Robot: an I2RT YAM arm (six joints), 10 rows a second.
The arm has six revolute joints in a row. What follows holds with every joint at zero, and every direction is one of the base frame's. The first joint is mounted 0.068 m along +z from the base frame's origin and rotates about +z. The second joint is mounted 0.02 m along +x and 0.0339 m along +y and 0.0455 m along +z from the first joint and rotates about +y. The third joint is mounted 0.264 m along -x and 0.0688 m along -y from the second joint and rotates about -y. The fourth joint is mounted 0.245 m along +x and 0.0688 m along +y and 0.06 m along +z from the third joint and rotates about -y. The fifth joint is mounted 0.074 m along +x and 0.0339 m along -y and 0.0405 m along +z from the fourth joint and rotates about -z. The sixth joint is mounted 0.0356 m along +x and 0.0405 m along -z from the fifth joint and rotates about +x. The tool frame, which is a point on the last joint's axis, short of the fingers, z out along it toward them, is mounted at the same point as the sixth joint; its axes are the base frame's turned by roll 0, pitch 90 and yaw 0 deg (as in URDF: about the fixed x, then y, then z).
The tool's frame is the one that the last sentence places.
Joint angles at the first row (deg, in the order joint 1, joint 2, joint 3, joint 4, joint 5, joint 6):
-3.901, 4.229, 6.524, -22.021, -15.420, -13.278
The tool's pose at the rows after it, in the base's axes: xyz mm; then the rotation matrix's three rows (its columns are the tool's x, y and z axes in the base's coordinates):
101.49 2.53 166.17; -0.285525 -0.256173 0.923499; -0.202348 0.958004 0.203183; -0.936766 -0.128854 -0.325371
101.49 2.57 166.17; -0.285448 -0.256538 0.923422; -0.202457 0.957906 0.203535; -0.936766 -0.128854 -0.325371
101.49 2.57 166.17; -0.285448 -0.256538 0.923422; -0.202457 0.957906 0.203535; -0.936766 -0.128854 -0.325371
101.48 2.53 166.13; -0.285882 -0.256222 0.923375; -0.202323 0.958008 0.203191; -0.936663 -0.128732 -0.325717
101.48 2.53 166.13; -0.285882 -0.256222 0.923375; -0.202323 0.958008 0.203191; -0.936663 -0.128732 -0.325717
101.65 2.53 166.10; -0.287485 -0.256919 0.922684; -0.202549 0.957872 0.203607; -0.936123 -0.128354 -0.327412
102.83 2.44 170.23; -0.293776 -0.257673 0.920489; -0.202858 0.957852 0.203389; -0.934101 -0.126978 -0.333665
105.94 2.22 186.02; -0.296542 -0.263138 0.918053; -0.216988 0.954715 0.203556; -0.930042 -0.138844 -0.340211
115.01 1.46 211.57; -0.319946 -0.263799 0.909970; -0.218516 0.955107 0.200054; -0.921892 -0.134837 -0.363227
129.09 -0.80 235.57; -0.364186 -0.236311 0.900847; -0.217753 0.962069 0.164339; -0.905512 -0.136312 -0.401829
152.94 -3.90 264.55; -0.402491 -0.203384 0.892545; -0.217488 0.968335 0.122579; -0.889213 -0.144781 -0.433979
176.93 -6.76 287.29; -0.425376 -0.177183 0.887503; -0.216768 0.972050 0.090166; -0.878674 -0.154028 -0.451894
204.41 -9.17 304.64; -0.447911 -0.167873 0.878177; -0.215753 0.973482 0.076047; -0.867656 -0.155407 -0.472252
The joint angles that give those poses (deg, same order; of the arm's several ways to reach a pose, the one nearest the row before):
-3.921, 4.227, 6.524, -22.022, -15.418, -13.277
-3.898, 4.228, 6.524, -22.022, -15.417, -13.277
-3.898, 4.228, 6.524, -22.022, -15.417, -13.277
-3.922, 4.229, 6.523, -22.042, -15.419, -13.278
-3.922, 4.229, 6.523, -22.042, -15.419, -13.278
-3.923, 4.404, 6.547, -22.000, -15.442, -13.300
-3.920, 6.041, 7.552, -21.761, -15.417, -13.342
-3.925, 10.216, 11.136, -21.585, -15.422, -14.219
-3.921, 17.868, 17.366, -21.606, -15.177, -14.392
-3.921, 26.042, 23.945, -22.262, -13.036, -14.392
-3.902, 36.075, 32.294, -22.414, -10.546, -14.393
-3.924, 44.206, 39.485, -22.480, -8.667, -14.371
-3.924, 52.313, 46.369, -22.525, -7.815, -14.371

